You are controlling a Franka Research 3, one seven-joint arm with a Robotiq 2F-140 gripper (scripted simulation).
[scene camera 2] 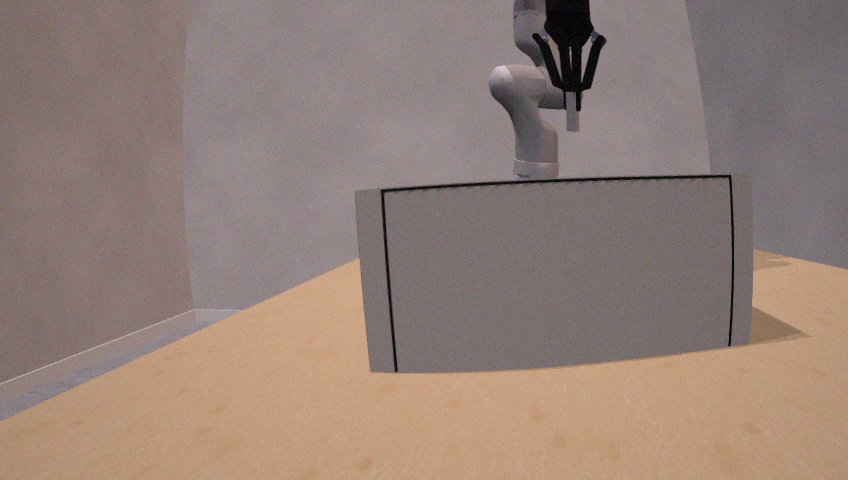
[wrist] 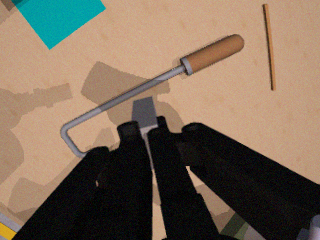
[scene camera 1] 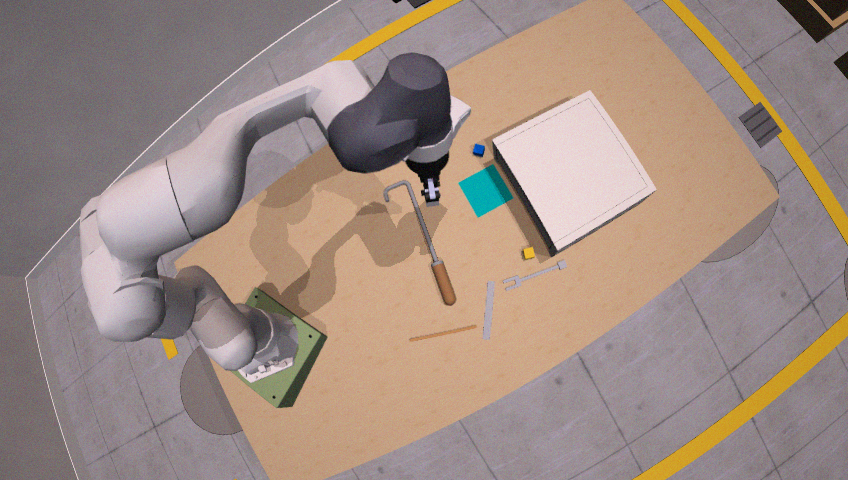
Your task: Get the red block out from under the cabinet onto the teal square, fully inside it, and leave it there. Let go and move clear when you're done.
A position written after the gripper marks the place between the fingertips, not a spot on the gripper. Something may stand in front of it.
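The gripper [scene camera 2: 573,131] appears in the wrist view [wrist: 146,113] and in scene camera 1 [scene camera 1: 432,202] too. The scene also has a cabinet back panel [scene camera 2: 499,275] and a teal square [scene camera 1: 485,190].
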